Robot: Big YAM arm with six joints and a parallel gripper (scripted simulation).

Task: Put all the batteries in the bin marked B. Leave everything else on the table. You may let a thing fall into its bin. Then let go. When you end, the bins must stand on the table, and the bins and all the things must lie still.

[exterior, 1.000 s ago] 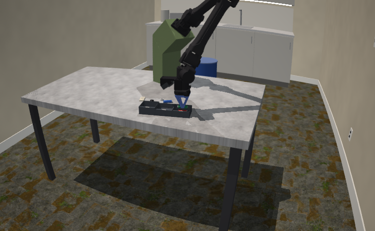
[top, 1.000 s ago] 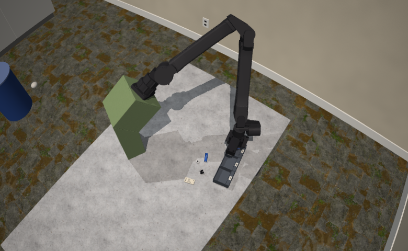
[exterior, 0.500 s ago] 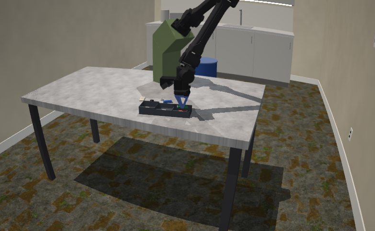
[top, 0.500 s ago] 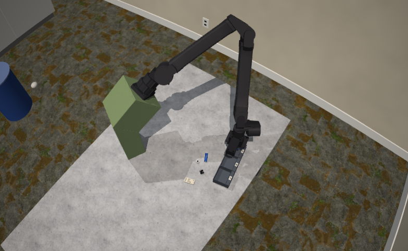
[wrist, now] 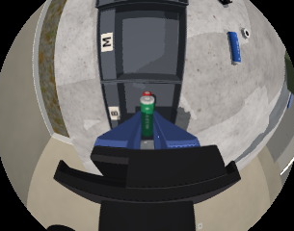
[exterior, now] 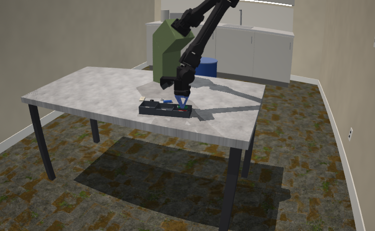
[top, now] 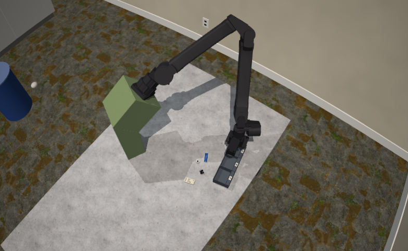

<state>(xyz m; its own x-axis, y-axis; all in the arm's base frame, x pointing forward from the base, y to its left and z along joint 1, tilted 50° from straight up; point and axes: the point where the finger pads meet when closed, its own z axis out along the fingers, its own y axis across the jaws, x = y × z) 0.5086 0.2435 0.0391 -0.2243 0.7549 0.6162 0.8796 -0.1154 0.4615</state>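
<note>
Right now the green battery is right at my hand. Round my hand: red battery: 30 mm below; then blue battery: 130 mm to the right, 90 mm behind, 30 mm below; then dark three-compartment bin: 80 mm to the right, 30 mm ahead, 20 mm below.
</note>
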